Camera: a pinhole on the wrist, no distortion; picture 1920 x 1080 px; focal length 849.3 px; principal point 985.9 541.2 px. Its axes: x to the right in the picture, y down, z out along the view. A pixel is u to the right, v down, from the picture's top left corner.
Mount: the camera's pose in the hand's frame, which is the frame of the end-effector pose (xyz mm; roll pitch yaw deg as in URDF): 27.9 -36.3 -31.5 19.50 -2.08 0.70
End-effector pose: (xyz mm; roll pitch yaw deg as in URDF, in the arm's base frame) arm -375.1 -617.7 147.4 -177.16 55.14 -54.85
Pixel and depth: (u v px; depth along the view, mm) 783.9 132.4 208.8
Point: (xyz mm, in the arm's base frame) -270.4 -405.9 100.0
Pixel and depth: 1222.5 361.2 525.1
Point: -243.7 -220.9 -221.9
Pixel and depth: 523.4 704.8 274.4
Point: -454.1 -346.0 120.6
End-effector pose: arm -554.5 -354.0 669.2 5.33 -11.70 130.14
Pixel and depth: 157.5 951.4 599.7
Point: -86.7 -865.9 1147.5
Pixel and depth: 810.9 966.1 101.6
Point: -523.1 -344.7 746.1
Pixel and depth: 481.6 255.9 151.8
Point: -392.8 -322.3 732.5
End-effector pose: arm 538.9 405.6 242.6 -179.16 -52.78 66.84
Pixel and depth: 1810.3 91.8 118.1
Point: 468.1 581.2 317.4
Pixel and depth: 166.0 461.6 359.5
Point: 367.8 505.3 -189.0
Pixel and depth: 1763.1 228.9 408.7
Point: 441.0 976.5 366.5
